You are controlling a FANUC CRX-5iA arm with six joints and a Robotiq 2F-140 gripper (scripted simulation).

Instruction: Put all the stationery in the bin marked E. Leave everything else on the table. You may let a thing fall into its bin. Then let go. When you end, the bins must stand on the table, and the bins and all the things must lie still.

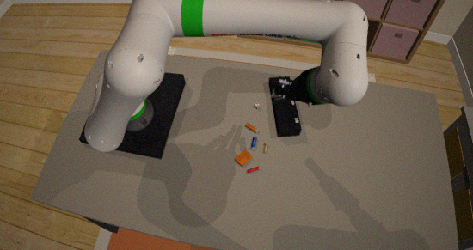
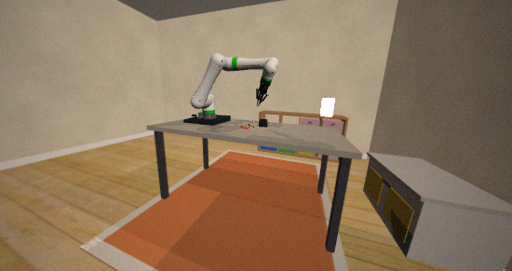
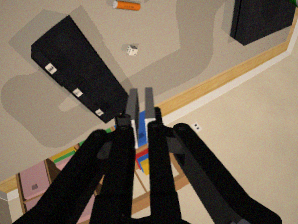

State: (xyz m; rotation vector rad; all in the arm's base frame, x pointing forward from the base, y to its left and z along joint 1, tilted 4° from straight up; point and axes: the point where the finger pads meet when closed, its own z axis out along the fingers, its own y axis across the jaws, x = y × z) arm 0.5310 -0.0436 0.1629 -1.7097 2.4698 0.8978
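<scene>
Right now the long black bin is 5 cm ahead of my hand, 9 cm to the left of it and 20 cm below it. Also, from my hand: orange marker: 8 cm behind, 21 cm below; then blue cylinder: 8 cm behind, 6 cm to the right, 21 cm below; then small yellow piece: 3 cm behind, 8 cm to the right, 22 cm below.
</scene>
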